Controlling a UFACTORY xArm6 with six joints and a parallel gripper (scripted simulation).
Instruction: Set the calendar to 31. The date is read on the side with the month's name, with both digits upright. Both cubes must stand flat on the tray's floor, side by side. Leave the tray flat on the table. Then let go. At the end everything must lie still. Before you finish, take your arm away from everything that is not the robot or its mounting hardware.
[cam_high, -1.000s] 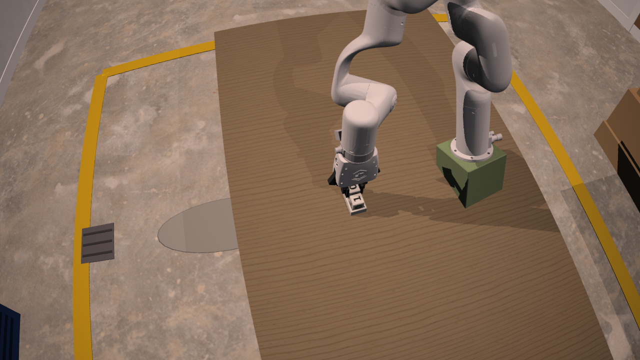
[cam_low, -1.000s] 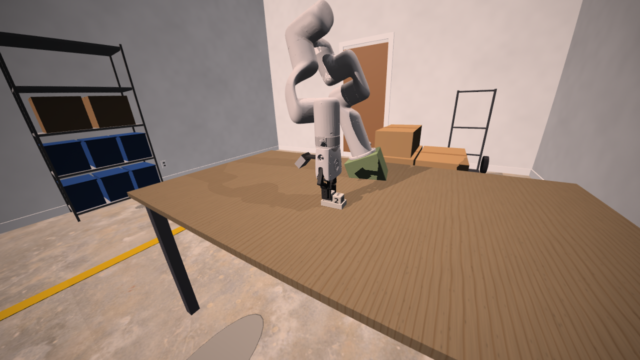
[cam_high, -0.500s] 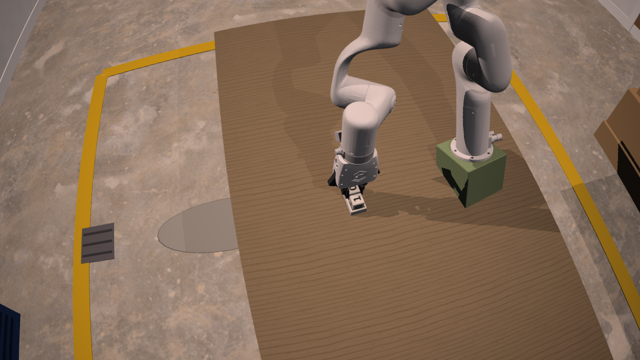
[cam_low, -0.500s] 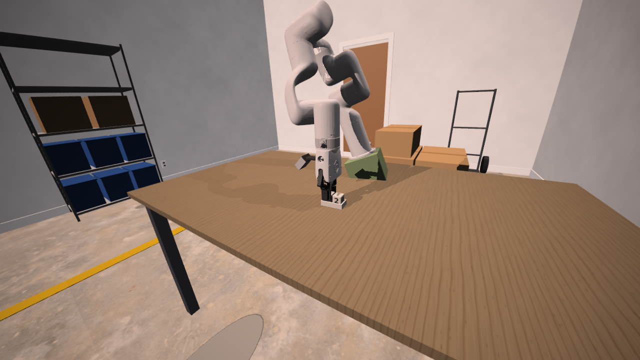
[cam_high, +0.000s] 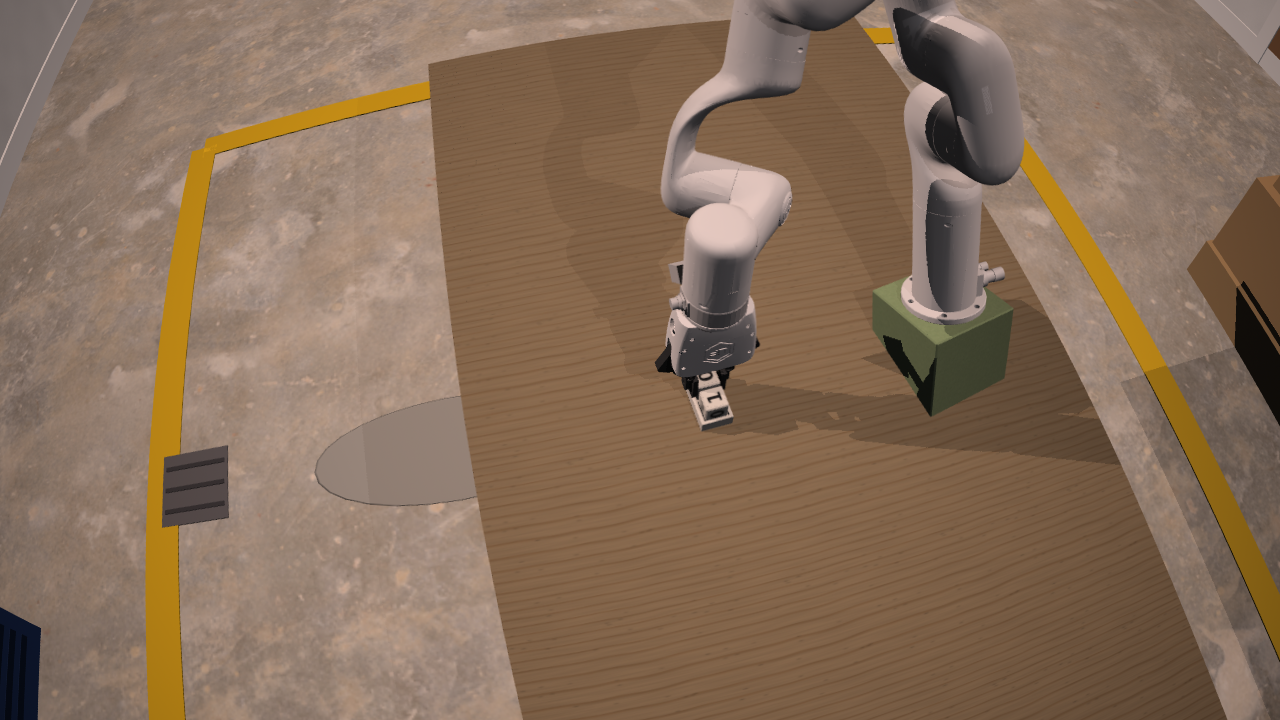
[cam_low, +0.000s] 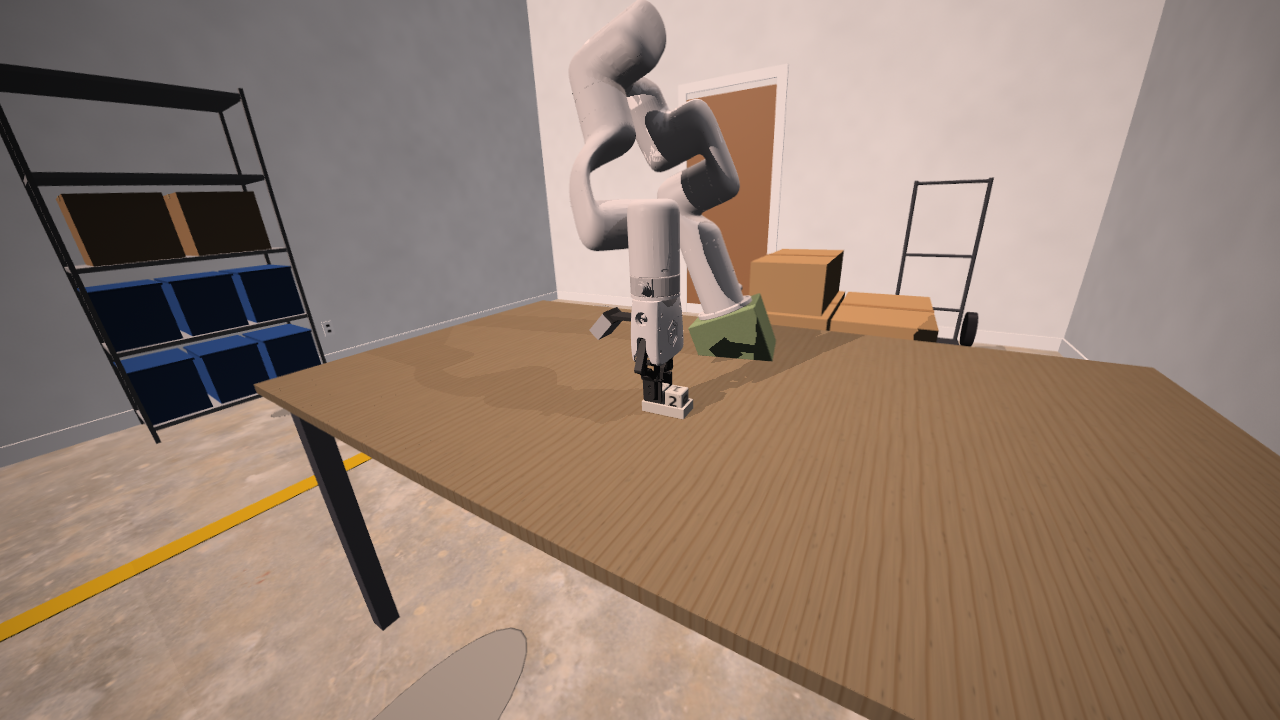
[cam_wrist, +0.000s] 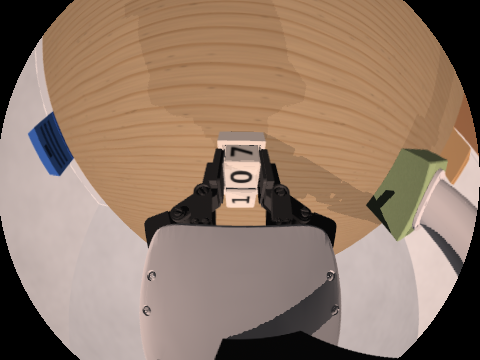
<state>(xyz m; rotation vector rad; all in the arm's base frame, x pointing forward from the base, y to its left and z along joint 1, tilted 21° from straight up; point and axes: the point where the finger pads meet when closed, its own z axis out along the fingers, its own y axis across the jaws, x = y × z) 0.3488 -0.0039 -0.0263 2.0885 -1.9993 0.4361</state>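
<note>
Right now my hand is 2 cm to the right of the tray and 3 cm above it. Also, from my hand: cube 3 cm to the left, 2 cm below.
</note>
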